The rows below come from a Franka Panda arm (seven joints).
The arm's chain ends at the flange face. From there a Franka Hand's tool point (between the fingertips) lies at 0.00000 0.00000 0.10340 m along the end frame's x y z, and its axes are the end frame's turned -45 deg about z.
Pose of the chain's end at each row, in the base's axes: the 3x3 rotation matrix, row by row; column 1 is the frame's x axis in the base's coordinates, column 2 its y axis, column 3 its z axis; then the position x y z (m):
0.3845, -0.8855, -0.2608; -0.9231, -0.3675, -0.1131; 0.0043, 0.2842, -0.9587; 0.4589, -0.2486, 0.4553
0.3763, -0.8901, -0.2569; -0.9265, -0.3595, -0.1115; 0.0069, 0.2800, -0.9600; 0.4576, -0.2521, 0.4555
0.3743, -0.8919, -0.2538; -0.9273, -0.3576, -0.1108; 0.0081, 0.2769, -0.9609; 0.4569, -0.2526, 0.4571
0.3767, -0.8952, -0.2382; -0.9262, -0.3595, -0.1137; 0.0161, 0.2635, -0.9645; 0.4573, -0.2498, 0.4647
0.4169, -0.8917, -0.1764; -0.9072, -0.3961, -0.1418; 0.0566, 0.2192, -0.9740; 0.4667, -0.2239, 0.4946
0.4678, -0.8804, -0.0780; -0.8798, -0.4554, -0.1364; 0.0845, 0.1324, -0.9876; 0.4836, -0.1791, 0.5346
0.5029, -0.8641, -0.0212; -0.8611, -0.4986, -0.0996; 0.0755, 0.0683, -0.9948; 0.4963, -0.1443, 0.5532
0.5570, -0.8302, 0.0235; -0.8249, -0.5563, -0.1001; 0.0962, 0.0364, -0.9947; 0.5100, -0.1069, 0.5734
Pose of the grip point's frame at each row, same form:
0.8980, -0.3543, -0.2608; -0.3929, -0.9126, -0.1131; -0.1979, 0.2040, -0.9587; 0.4319, -0.2603, 0.3562
0.8955, -0.3633, -0.2569; -0.4009, -0.9093, -0.1115; -0.1931, 0.2029, -0.9600; 0.4310, -0.2636, 0.3562
0.8953, -0.3660, -0.2538; -0.4028, -0.9086, -0.1108; -0.1901, 0.2015, -0.9609; 0.4307, -0.2641, 0.3577
0.8994, -0.3666, -0.2382; -0.4007, -0.9091, -0.1137; -0.1749, 0.1977, -0.9645; 0.4327, -0.2616, 0.3650
0.9253, -0.3357, -0.1764; -0.3614, -0.9216, -0.1418; -0.1150, 0.1950, -0.9740; 0.4485, -0.2386, 0.3939
0.9533, -0.2918, -0.0780; -0.3001, -0.9441, -0.1364; -0.0339, 0.1534, -0.9876; 0.4755, -0.1932, 0.4325
0.9666, -0.2554, -0.0212; -0.2563, -0.9615, -0.0996; 0.0051, 0.1017, -0.9948; 0.4941, -0.1546, 0.4503
0.9809, -0.1932, 0.0235; -0.1899, -0.9767, -0.1001; 0.0423, 0.0938, -0.9947; 0.5124, -0.1173, 0.4705

